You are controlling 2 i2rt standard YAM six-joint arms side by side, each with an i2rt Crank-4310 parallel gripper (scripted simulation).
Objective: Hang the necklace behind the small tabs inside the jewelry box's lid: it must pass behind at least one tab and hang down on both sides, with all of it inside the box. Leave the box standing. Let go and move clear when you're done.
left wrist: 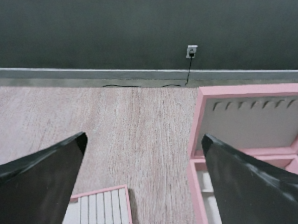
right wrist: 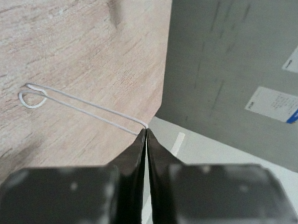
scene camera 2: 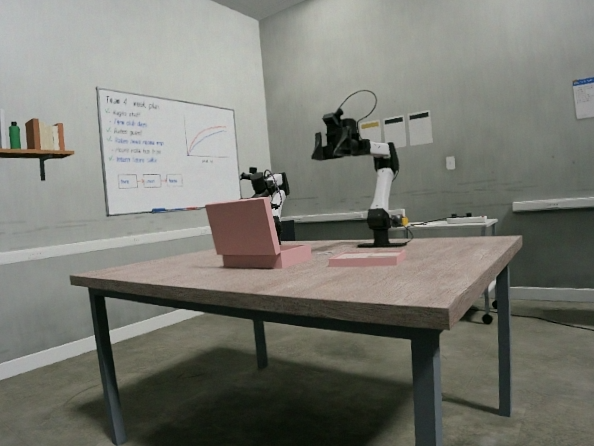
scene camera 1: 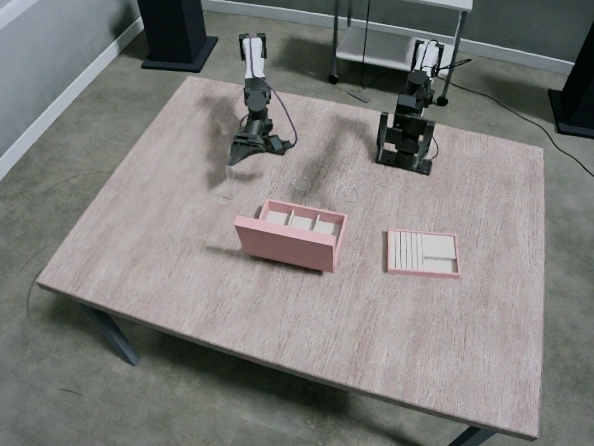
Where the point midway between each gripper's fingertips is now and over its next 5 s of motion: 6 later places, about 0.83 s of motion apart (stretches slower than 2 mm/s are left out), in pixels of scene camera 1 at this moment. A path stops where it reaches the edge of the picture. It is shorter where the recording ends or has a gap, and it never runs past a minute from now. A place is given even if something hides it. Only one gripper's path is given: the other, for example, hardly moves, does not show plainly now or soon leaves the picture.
The right gripper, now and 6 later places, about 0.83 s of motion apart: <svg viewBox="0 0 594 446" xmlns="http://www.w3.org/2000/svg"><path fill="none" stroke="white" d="M229 166L227 155L226 146L225 137L231 143L243 155L256 168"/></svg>
